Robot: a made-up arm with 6 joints.
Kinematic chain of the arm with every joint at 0, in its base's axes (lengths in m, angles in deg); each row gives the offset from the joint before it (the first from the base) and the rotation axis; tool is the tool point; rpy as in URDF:
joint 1: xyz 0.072 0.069 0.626 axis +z
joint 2: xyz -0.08 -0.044 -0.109 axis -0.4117 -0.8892 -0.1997
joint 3: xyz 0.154 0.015 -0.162 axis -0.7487 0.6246 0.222
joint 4: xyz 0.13 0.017 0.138 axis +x
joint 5: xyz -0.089 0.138 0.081 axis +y
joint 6: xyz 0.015 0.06 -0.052 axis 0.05 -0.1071 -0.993
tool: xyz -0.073 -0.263 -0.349 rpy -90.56 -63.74 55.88
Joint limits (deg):
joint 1: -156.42..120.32
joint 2: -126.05..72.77
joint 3: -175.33..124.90
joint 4: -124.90..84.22
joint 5: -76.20..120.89
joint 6: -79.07..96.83
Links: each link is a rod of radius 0.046 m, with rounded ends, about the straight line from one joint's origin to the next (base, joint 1, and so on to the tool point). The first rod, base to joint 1, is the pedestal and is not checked.
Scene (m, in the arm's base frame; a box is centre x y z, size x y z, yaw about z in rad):
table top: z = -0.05
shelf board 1: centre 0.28 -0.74 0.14 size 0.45 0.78 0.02 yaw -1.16
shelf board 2: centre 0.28 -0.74 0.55 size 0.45 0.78 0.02 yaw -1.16
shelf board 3: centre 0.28 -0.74 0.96 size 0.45 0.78 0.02 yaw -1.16
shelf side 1: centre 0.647 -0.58 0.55 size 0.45 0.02 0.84 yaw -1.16
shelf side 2: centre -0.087 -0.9 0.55 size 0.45 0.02 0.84 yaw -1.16
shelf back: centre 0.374 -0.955 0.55 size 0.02 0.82 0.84 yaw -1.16
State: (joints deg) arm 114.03 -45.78 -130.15 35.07 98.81 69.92
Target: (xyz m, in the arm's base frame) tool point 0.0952 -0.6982 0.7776
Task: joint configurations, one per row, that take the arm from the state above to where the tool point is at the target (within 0.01 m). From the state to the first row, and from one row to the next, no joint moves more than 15 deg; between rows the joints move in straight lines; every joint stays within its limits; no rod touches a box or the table.
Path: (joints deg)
1: 116.13 -39.02 -122.80 33.16 87.18 63.75
2: 118.22 -32.27 -115.44 31.25 75.54 57.58
3: 120.32 -25.51 -108.09 29.34 63.91 51.42
4: 116.74 -40.19 -119.65 27.25 64.29 58.63
5: 113.17 -54.87 -131.21 25.16 64.68 65.85
6: 109.59 -69.55 -142.77 23.07 65.06 73.06
7: 108.00 -73.58 -143.72 26.38 76.60 75.75
8: 106.42 -77.61 -144.67 29.69 88.14 78.44
9: 104.83 -81.64 -145.62 33.00 99.68 81.13
10: 103.25 -85.67 -146.57 36.31 111.22 83.82

